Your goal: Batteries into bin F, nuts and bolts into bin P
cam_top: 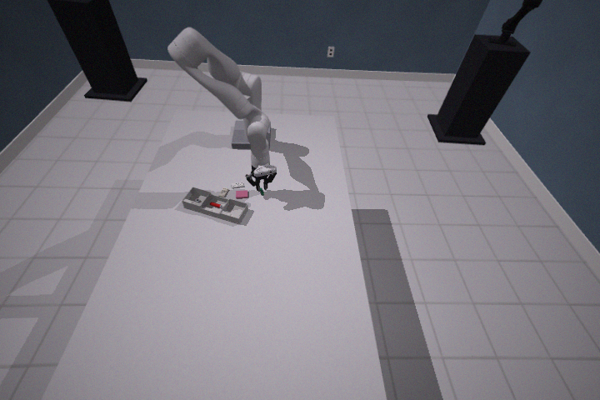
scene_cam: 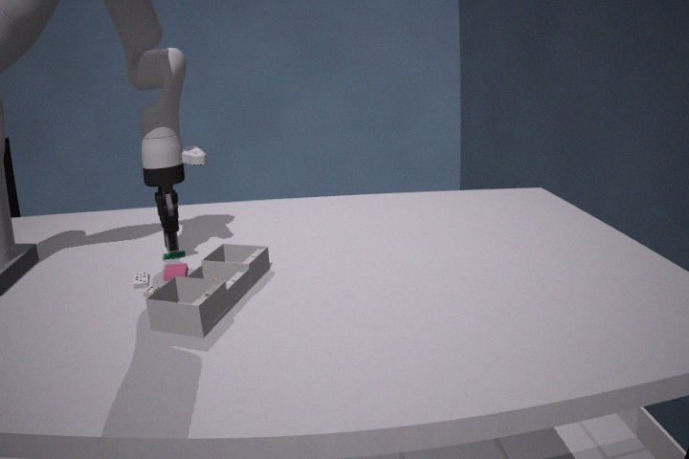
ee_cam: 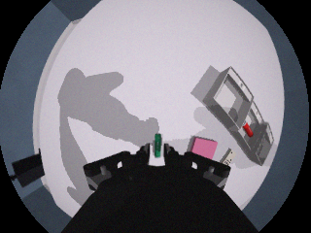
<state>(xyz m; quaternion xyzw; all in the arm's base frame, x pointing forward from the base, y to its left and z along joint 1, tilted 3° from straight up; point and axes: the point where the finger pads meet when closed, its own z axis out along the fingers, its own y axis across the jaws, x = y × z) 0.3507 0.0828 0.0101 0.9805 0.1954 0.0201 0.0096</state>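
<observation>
The green battery is 30 mm below my hand. Round my hand: pink block: 90 mm to the right, 30 mm below, 30 mm ahead; then red battery: 180 mm to the right, 100 mm ahead, 20 mm below; then cream domino-like tile: 170 mm to the right, 30 mm below, 20 mm ahead.
</observation>
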